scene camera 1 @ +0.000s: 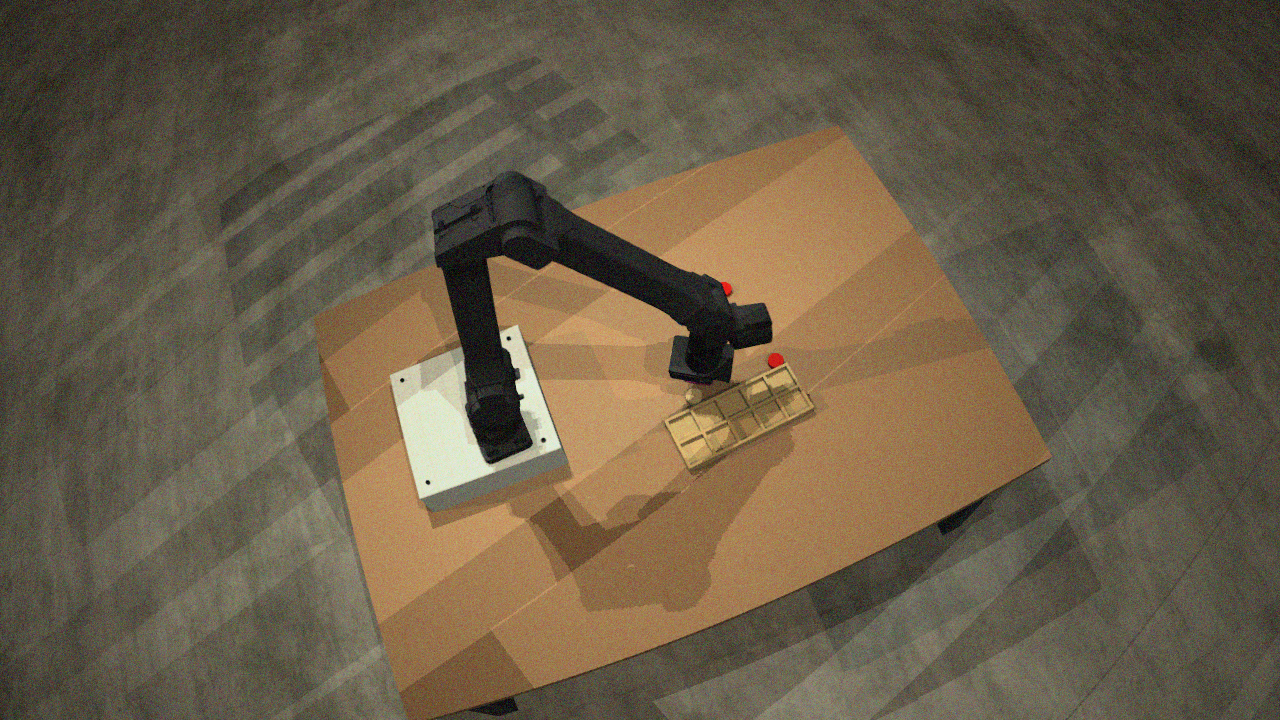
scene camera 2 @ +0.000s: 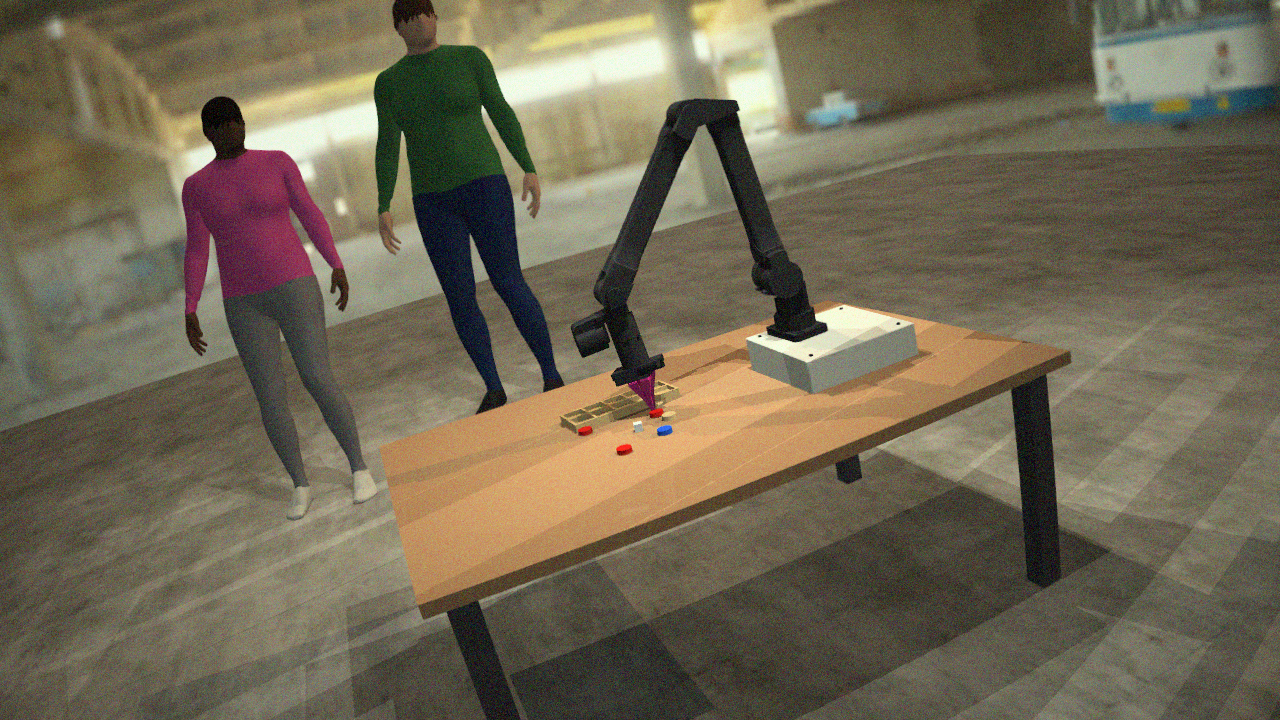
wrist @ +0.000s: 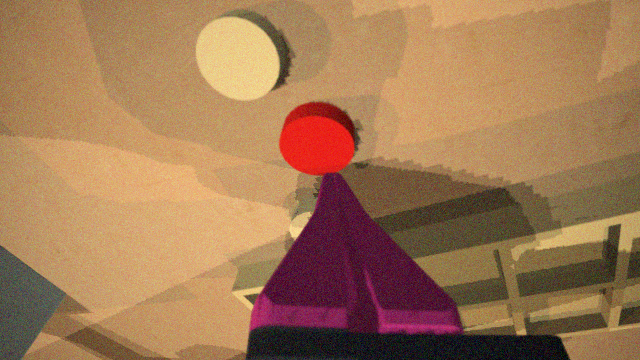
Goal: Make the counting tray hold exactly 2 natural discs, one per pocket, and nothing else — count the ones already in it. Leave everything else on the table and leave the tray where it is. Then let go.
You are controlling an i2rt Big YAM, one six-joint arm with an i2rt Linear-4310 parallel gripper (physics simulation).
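Observation:
The counting tray (scene camera 1: pixel 677 445) (wrist: pixel 515 295) is a long natural-coloured box with two rows of pockets. In scene camera 1 some pockets look lighter, but I cannot tell whether discs lie in them. My gripper (scene camera 2: pixel 651 408) (wrist: pixel 330 183) is shut and empty, its magenta tips together over the table beside the tray. At the tips in the wrist view is a red disc (wrist: pixel 317 145) (scene camera 2: pixel 656 412). A natural disc (wrist: pixel 239 58) lies beyond it. A smaller natural piece (wrist: pixel 300 225) (scene camera 1: pixel 692 394) lies close to the tray's long side, partly hidden by a finger in the wrist view.
Another red disc (scene camera 1: pixel 776 360) (scene camera 2: pixel 584 430) lies near the tray's far end. A third red disc (scene camera 1: pixel 725 289) (scene camera 2: pixel 623 449), a blue disc (scene camera 2: pixel 664 430) and a small white block (scene camera 2: pixel 637 427) lie farther from the tray. The arm stands on a white base box (scene camera 1: pixel 438 438) (scene camera 2: pixel 832 353).

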